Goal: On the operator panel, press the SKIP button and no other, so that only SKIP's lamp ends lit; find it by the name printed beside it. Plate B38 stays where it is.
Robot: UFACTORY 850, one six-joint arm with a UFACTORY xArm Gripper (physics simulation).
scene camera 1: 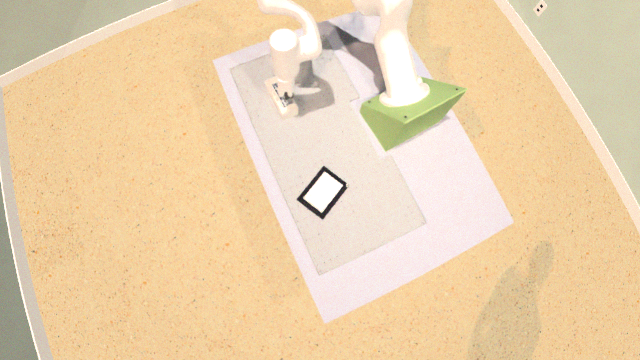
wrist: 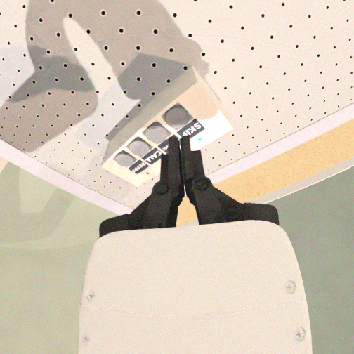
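The operator panel (scene camera 1: 288,111) (wrist: 202,102) is a pale box with a row of several round grey buttons and dark name labels. The SKIP button (wrist: 176,115) is at the upper right end of the row in the wrist view, beside the SKIP label (wrist: 195,130). A small cyan-green lamp (wrist: 199,139) glows by that label. CALL is readable further down the row; another label is partly hidden by the fingers. My gripper (scene camera 1: 287,95) (wrist: 181,148) is shut and empty, its tips in front of the labels, off the SKIP button's face. No plate lettered B38 can be read.
A black-framed white rectangle (scene camera 1: 323,192) lies on the perforated grey board (scene camera 1: 370,220) (wrist: 280,60). The green wedge base (scene camera 1: 420,117) with the thick white arm column stands right of the board. The arm's shadow falls across the board behind the panel.
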